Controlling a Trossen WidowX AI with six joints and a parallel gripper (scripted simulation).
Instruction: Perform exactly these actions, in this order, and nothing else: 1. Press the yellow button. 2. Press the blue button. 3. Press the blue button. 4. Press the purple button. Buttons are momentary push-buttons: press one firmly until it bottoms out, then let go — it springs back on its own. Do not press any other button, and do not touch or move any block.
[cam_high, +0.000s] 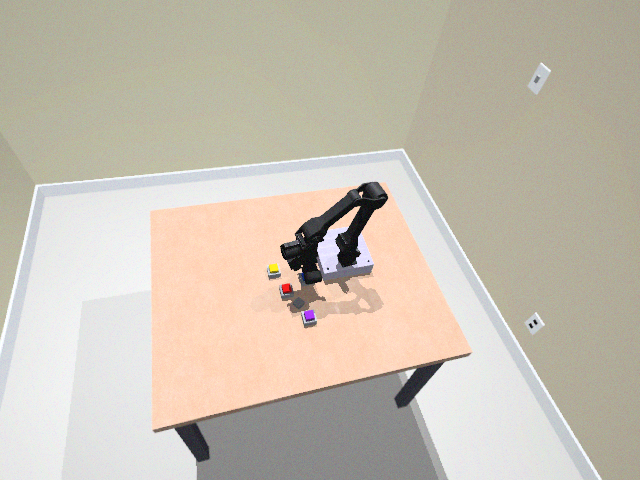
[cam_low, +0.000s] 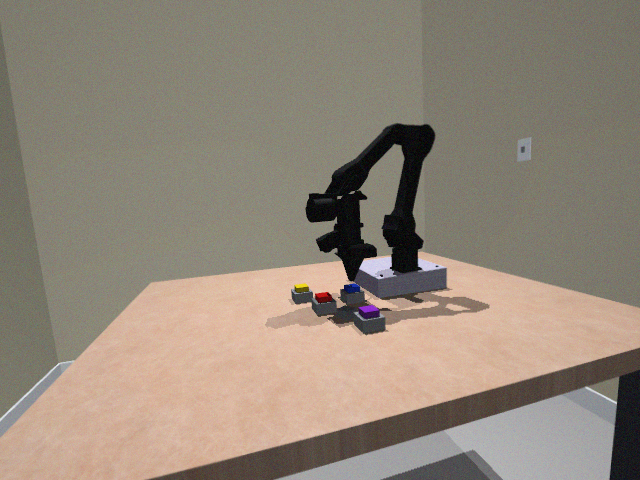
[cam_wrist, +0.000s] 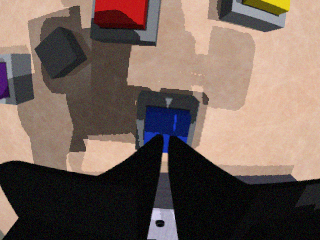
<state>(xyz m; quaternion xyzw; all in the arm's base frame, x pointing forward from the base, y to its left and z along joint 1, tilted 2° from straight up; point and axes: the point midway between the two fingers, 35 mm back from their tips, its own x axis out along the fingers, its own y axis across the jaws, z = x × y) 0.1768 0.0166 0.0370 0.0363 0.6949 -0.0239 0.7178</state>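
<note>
Now: gripper tip 20 mm above the blue button. From my gripper tip the other things lie so: small grey block: 60 mm ahead, 90 mm to the left, 40 mm below; yellow button: 110 mm ahead, 70 mm to the right, 20 mm below; red button: 90 mm ahead, 30 mm to the left, 20 mm below.
</note>
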